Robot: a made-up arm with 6 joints.
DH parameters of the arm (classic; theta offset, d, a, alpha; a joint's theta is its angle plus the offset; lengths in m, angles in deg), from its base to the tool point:
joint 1: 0 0.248 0 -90
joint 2: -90 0 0.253 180
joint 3: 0 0 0 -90
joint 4: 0 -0.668 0 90
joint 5: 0 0.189 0 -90
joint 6: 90 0 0 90
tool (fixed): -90 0 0 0
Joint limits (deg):
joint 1: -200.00..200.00
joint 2: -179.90..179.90
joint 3: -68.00..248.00
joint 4: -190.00..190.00
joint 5: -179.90..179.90
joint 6: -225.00..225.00
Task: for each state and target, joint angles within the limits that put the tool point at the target. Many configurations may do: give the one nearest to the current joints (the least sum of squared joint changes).
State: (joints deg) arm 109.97 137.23 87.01 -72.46 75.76 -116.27
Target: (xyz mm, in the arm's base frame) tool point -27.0 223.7 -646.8
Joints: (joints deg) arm 110.41 144.67 75.91 -73.80 75.76 -116.27
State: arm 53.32 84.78 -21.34 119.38 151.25 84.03
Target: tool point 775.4 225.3 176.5
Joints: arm 11.94 40.86 3.50 108.49 151.25 84.03
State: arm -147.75 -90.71 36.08 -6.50 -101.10 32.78
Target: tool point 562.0 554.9 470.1
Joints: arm -149.02 -124.72 24.70 -9.33 -101.10 32.78
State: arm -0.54 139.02 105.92 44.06 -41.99 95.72
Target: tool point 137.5 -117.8 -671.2
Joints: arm 7.55 161.06 63.10 44.48 -41.99 95.72
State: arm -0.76 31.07 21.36 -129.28 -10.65 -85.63
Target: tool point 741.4 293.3 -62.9
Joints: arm 12.13 68.86 44.24 -133.86 -10.65 -85.63
